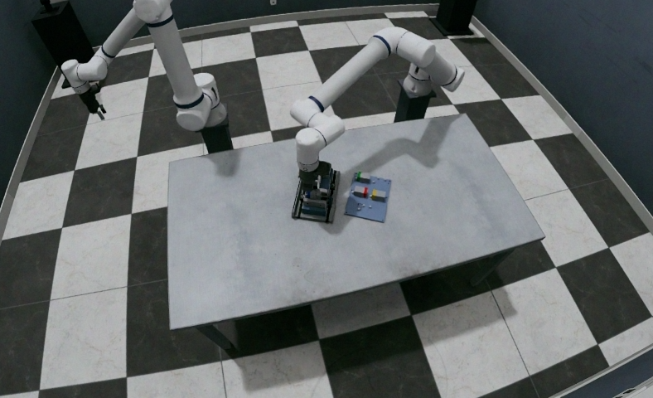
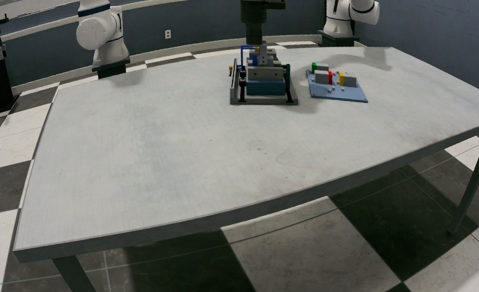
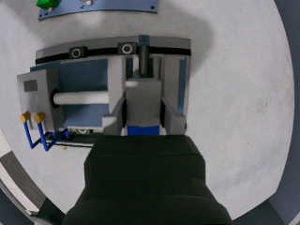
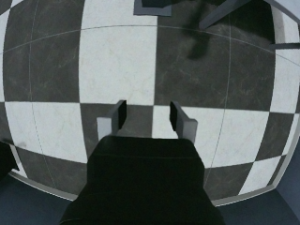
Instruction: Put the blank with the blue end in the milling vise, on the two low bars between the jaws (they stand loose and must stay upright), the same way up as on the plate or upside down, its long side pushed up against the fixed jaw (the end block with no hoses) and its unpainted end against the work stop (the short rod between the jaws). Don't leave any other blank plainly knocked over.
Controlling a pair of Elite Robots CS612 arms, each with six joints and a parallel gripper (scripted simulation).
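Note:
Now: the fixed jaw 4 cm below my left hand, 3 cm ahead of it and 1 cm to the right of it. Round my left hand: blue-ended blank: 2 cm below; then moving jaw: 4 cm below, 3 cm behind, 2 cm to the left; then work stop: 5 cm to the left, 3 cm below, 2 cm ahead.

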